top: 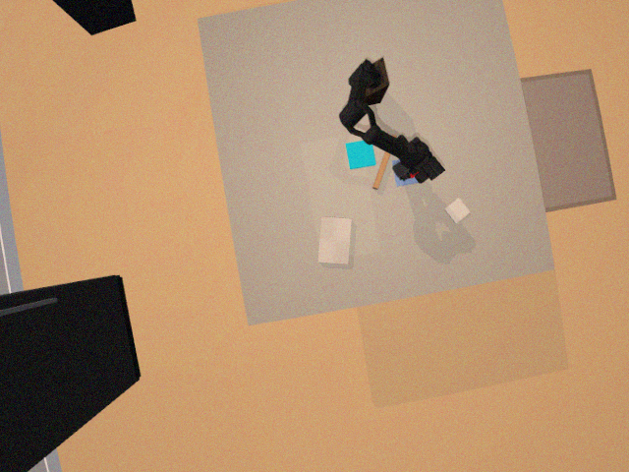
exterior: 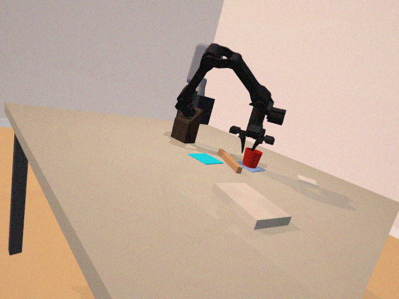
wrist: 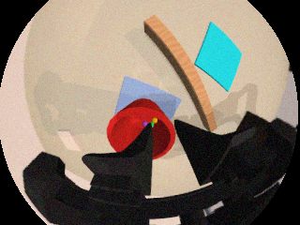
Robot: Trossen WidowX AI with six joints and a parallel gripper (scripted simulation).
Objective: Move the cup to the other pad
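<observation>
My gripper tip is now 3 cm short of the red cup, 1 cm to the right of it and 1 cm above it. The rest, counted from my gripper tip: wooden bar 3 cm behind, 7 cm to the right, 5 cm below; then white tile 23 cm ahead, 17 cm to the left, 4 cm below; then blue pad 2 cm ahead, 1 cm to the left, 6 cm below.
</observation>
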